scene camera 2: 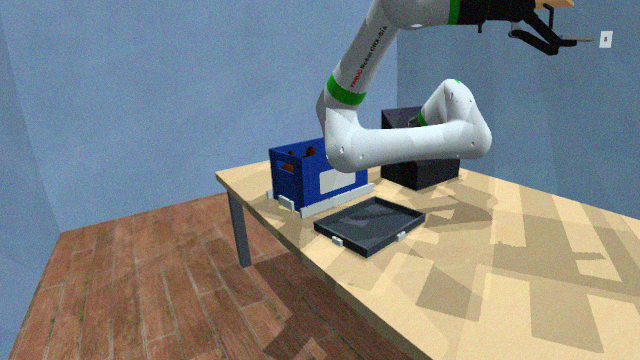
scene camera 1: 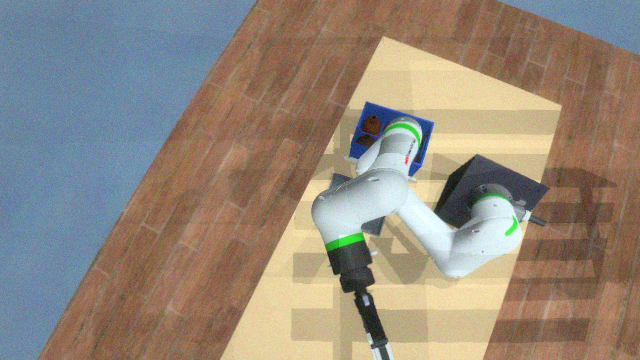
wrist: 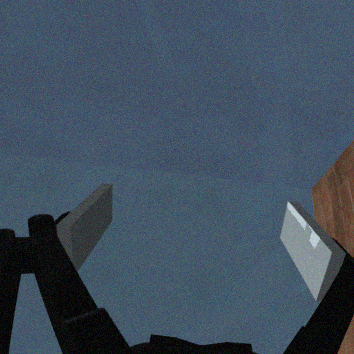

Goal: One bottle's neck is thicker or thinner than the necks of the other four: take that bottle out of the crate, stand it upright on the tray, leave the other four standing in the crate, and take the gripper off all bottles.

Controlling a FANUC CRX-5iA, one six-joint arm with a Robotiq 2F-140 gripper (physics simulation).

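The blue crate stands near the table's far left corner in the scene camera 2 view. Brown bottle tops show inside it; the arm hides the rest, and the neck widths cannot be compared. The dark, shallow tray lies beside the crate, partly under the arm in the scene camera 1 view. No bottle shows on its visible part. My gripper is open and empty, high up and well away from crate and tray, facing the blue wall in the wrist view.
A black pedestal block stands beside the crate and carries the arm's base. Low pale strips edge the crate, and small pale clips touch the tray. A wooden shelf shows behind the raised gripper. The arm's links pass over the crate.
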